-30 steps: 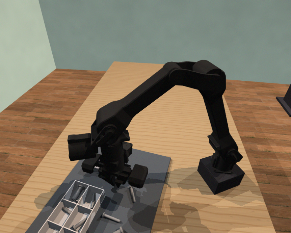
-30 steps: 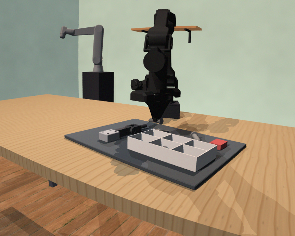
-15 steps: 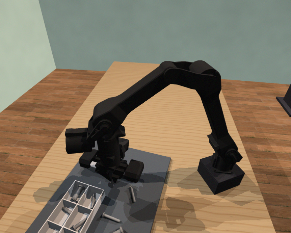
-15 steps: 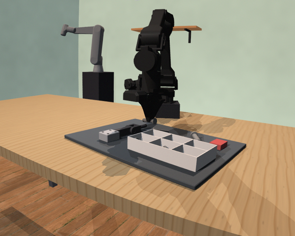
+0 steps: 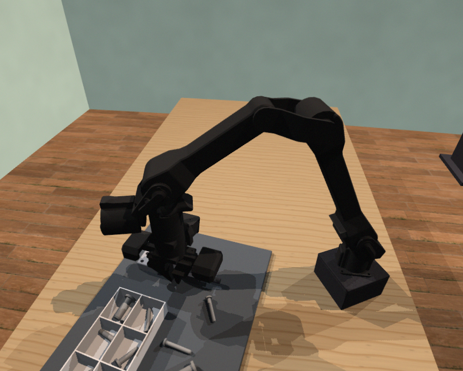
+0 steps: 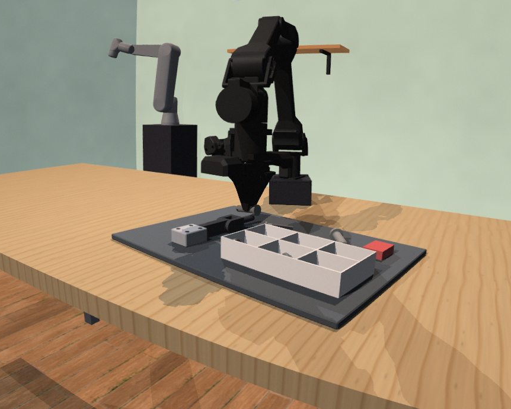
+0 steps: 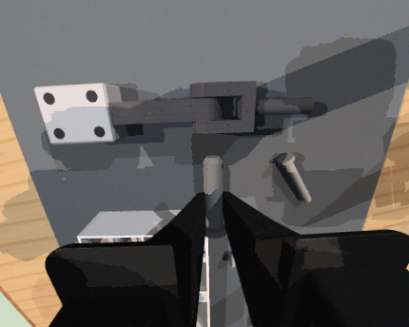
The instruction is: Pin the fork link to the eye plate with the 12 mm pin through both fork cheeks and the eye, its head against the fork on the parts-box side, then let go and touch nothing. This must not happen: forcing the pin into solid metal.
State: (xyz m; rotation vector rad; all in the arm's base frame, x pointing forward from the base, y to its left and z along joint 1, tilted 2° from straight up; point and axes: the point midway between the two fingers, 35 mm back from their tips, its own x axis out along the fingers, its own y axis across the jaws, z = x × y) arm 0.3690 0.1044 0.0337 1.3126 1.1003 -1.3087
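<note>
My hand is 30 mm above the thick pin. Also, from my hand: grey mounting block 90 mm ahead, 70 mm to the right, 70 mm below; then dark bar 10 mm ahead, 60 mm to the right, 70 mm below; then dark mat 10 mm ahead, 50 mm to the left, 90 mm below.
</note>
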